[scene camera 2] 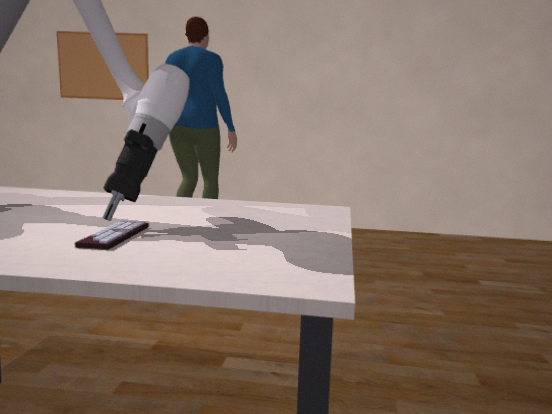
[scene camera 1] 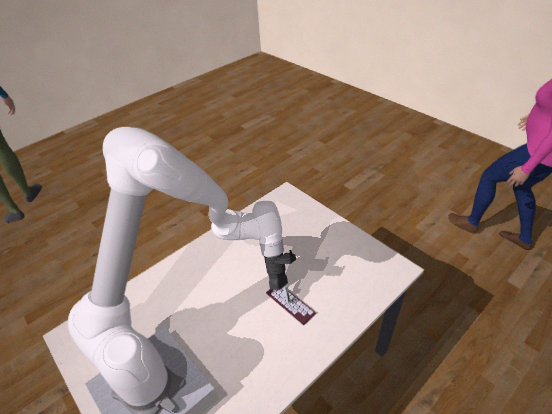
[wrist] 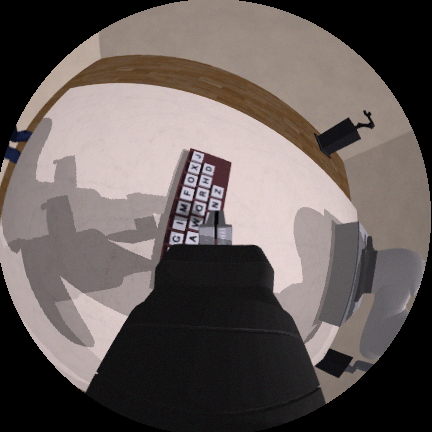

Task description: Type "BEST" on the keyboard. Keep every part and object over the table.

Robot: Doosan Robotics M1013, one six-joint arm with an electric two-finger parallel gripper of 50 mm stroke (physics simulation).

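Places are measured from the arm's base along level axes (x ahead, y right, z down), in millimetres.
Pixels of known places: gripper, fingertip midpoint: [scene camera 2: 106, 219] [scene camera 1: 287, 301] [wrist: 216, 218]; arm's base, origin of the base link: [scene camera 1: 148, 388] [wrist: 363, 271].
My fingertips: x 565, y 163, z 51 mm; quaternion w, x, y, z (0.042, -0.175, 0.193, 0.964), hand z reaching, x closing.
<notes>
For each thing: its top centre in the pictures, then the offset to it from my fingertips. "spot": a spot on its surface instead. Level surfaces: height alone.
- dark red keyboard, surface spot: [wrist: 221, 169] [scene camera 1: 301, 318] spot: dx -17, dy +82, dz +28 mm
- table, its level: dz +40 mm
- N key, middle of its top: [wrist: 214, 204] dx -5, dy +23, dz +23 mm
- W key, middle of its top: [wrist: 195, 222] dx +20, dy -3, dz +23 mm
- Z key, middle of its top: [wrist: 217, 191] dx -9, dy +43, dz +23 mm
The dark red keyboard [scene camera 1: 304, 319] [scene camera 2: 94, 245] [wrist: 221, 169] with white letter keys lies flat on the table [scene camera 1: 345, 310] [scene camera 2: 225, 280] [wrist: 115, 115]. My gripper [scene camera 1: 288, 300] [scene camera 2: 108, 217] [wrist: 216, 218] is shut with nothing between its fingers. It is tilted, and its fingertips stand a little above the keyboard, with a small gap showing in scene camera 2. In the wrist view the tips are just below the N key [wrist: 215, 204], beside the W key [wrist: 195, 222]. The Z key [wrist: 217, 191] shows farther up the same row. The fingers and gripper body hide the B, E, S and T keys.
The robot's grey base plate [scene camera 1: 200, 385] [wrist: 340, 275] stands at one end of the table. A person in pink [scene camera 1: 542, 130] and a person in blue [scene camera 2: 195, 85] are on the floor beyond the table. The arm casts shadows across the table.
</notes>
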